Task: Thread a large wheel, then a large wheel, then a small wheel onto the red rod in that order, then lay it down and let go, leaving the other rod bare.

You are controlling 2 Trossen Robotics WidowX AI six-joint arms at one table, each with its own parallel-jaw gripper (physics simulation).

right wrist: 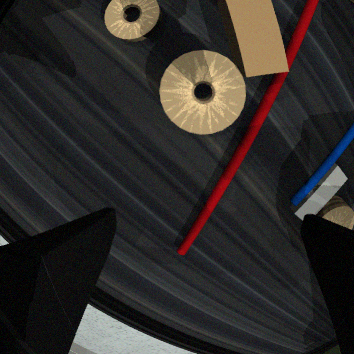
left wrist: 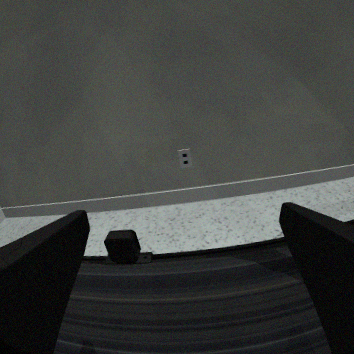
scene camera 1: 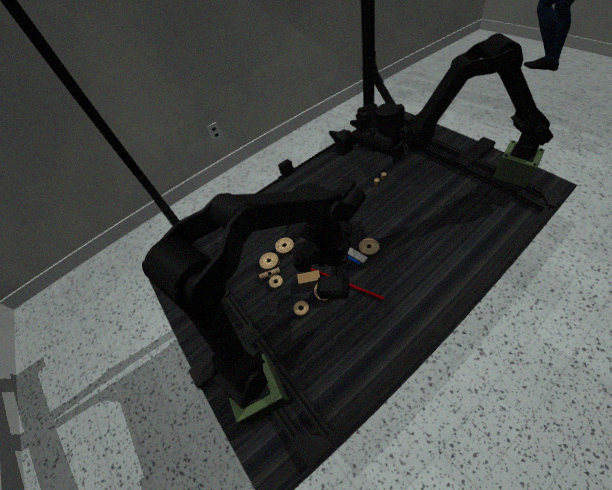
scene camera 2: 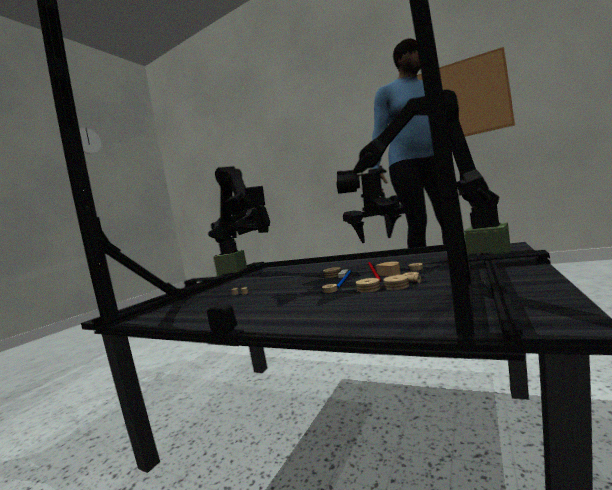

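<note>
The red rod lies bare, its upper part in the right wrist view against a wooden block. A large wheel lies flat beside it. A small wheel lies farther off. More large wheels and another large wheel lie around. The blue rod is bare, by a white block. My right gripper is open and empty above the rods. My left gripper is open and empty, away from the parts.
A wooden cylinder lies near another small wheel. Two small pegs stand apart. The right arm hides part of the layout in scene camera 1. A dark frame post rises at the table edge; a person stands behind.
</note>
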